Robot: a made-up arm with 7 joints.
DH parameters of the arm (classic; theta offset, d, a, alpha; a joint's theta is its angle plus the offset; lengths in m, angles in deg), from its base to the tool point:
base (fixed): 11.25 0 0.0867 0
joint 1: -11.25 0.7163 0.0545 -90
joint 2: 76.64 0 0.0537 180
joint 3: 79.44 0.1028 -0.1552 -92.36
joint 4: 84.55 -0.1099 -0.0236 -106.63
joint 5: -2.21 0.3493 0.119 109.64
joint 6: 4.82 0.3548 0.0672 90
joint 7: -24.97 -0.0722 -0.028 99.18
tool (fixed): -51.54 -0.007 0 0
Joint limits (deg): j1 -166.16..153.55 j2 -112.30..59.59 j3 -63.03..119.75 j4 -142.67..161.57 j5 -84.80..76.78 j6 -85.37..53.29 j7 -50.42..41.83
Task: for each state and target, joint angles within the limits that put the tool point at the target. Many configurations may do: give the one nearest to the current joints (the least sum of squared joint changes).
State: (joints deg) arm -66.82 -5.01 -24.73 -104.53 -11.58 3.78 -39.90
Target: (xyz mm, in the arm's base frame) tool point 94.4 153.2 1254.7
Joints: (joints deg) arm -62.92 20.89 -46.10 -52.18 -58.94 12.41 -42.32
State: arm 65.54 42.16 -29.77 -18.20 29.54 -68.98 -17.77
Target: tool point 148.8 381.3 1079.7
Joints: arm 68.13 59.59 -59.21 13.73 9.23 -45.34 -16.64
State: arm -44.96 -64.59 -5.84 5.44 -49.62 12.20 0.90
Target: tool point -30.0 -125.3 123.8
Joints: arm -40.19 -80.76 11.59 -9.60 -43.36 12.16 1.47
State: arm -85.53 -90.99 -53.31 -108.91 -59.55 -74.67 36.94
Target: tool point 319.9 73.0 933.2
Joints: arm -95.78 -40.06 -63.03 -90.61 -44.57 -77.49 29.82
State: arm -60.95 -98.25 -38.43 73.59 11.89 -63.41 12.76
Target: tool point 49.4 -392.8 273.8
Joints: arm -41.90 -112.30 0.44 85.28 24.04 -66.77 15.32
